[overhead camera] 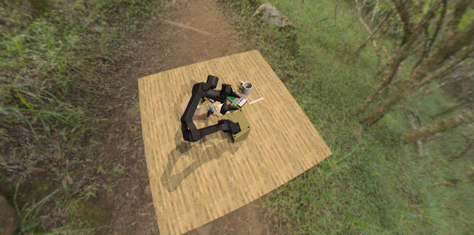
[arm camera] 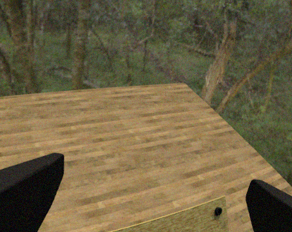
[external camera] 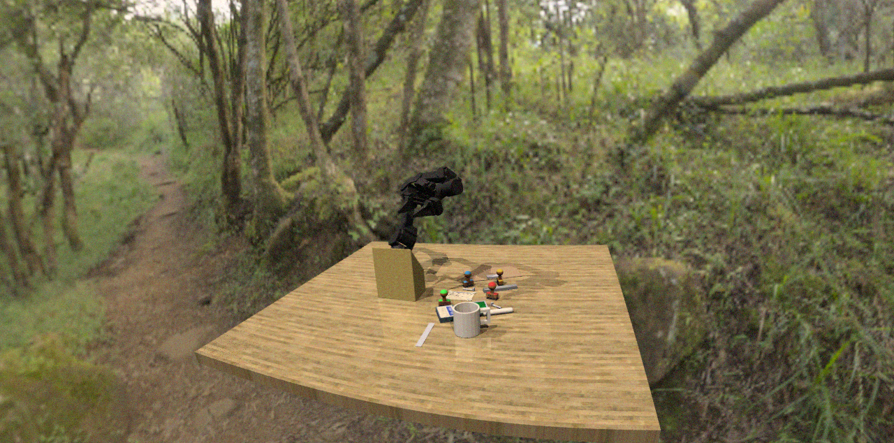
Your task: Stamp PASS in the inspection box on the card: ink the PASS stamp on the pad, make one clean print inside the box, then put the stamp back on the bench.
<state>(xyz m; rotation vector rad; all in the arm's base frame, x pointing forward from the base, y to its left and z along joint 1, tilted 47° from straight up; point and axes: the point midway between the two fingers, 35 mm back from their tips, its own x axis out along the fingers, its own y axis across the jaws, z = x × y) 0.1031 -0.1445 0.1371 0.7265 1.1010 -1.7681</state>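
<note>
Right now my gripper tip is 30 cm above the green-knobbed stamp, 15 cm short of it and 4 cm to the left of it. Round my gripper tip: green ink pad: 32 cm below, 26 cm ahead, 5 cm to the right; tin labelled stamp pad blue: 31 cm below, 18 cm ahead, 12 cm to the right; taped card: 32 cm below, 17 cm ahead, 5 cm to the left.
</note>
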